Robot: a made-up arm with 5 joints.
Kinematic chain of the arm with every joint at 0, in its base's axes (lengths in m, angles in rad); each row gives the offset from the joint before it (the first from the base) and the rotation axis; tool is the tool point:
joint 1: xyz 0 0 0.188 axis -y
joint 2: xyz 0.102 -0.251 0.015 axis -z
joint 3: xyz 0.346 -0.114 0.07 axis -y
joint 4: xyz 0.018 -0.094 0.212 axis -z
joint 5: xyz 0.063 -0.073 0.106 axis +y
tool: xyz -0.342 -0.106 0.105
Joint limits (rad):
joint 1: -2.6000..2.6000
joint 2: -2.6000..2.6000
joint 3: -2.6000..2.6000
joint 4: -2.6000..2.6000
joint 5: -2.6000..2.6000
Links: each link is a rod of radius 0.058 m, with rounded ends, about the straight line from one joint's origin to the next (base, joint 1, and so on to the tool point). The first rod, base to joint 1, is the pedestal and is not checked.
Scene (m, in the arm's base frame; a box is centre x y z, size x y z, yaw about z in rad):
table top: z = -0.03
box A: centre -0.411 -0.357 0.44 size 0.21 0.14 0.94 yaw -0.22
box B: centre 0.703 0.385 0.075 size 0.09 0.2 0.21 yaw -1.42
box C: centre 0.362 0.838 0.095 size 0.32 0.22 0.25 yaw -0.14
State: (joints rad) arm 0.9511 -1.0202 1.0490 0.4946 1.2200
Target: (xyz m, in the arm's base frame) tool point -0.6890 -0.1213 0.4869
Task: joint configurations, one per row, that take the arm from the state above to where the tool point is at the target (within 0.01 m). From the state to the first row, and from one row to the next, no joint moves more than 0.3 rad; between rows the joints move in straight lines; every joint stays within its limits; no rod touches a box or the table.
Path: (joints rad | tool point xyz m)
1: 0.8640 -0.9989 0.8160 0.5022 1.2622 | -0.1819 -0.5962 0.8005
2: 0.7768 -0.9776 0.5830 0.5098 1.3043 | -0.1555 -0.4995 0.9417
3: 0.6897 -0.9562 0.3500 0.5173 1.3465 | -0.0693 -0.3870 1.0658
4: 0.6025 -0.9349 0.1169 0.5249 1.3886 | 0.0707 -0.2676 1.1541
5: 0.8785 -1.2098 0.1752 0.5379 1.2577 | -0.2296 -0.1980 1.0801
6: 1.1544 -1.4847 0.2334 0.5510 1.1268 | -0.4683 -0.1570 0.9175
7: 1.4304 -1.7596 0.2916 0.5640 0.9959 | -0.6219 -0.1350 0.7068
8: 1.7064 -2.0345 0.3498 0.5771 0.8649 | -0.6890 -0.1213 0.4869

